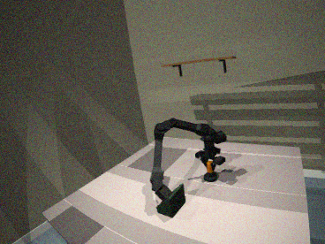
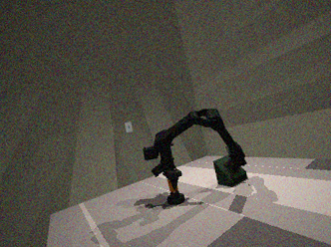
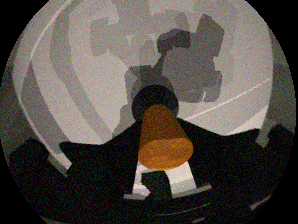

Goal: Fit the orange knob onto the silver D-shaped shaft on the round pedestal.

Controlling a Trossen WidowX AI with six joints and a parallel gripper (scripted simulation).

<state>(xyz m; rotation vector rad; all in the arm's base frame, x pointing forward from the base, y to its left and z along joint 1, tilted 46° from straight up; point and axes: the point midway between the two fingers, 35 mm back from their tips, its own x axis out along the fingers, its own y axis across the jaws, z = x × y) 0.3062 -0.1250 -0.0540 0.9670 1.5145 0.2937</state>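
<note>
Right now the dark round pedestal is 30 mm below my gripper tip. Round my gripper tip: orange knob: 30 mm above.
</note>
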